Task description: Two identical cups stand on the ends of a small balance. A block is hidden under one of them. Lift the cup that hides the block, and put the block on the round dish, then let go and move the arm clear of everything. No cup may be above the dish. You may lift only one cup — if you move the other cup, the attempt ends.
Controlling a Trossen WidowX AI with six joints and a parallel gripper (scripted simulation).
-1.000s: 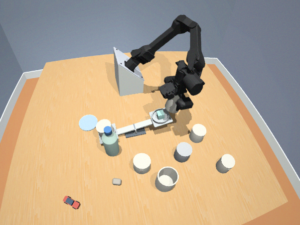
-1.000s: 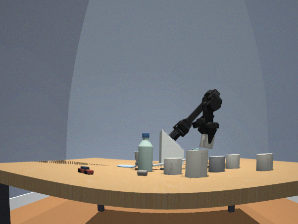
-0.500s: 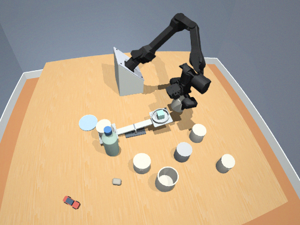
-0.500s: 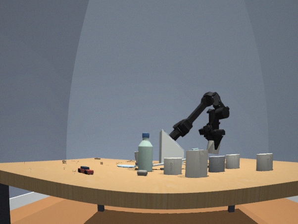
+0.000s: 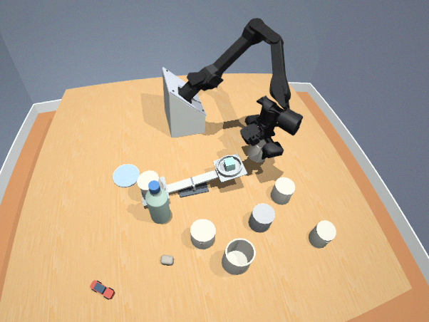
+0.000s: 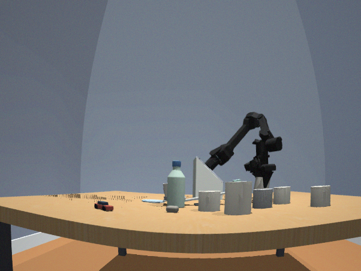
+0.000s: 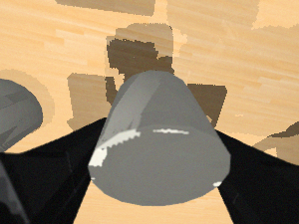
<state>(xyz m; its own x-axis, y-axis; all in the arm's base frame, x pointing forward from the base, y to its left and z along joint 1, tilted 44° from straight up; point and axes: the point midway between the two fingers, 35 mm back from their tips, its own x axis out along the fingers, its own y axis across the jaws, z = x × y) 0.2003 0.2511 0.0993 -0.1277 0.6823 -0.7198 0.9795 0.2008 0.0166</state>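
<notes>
The teal block is 70 mm ahead of my gripper tip, 130 mm to the right of it and 30 mm above it. Round my gripper tip: green bottle (190 mm ahead, 360 mm to the right, 50 mm above); then balance (90 mm ahead, 250 mm to the right, 20 mm below); then mug (370 mm ahead, 160 mm to the right, 20 mm below).
</notes>
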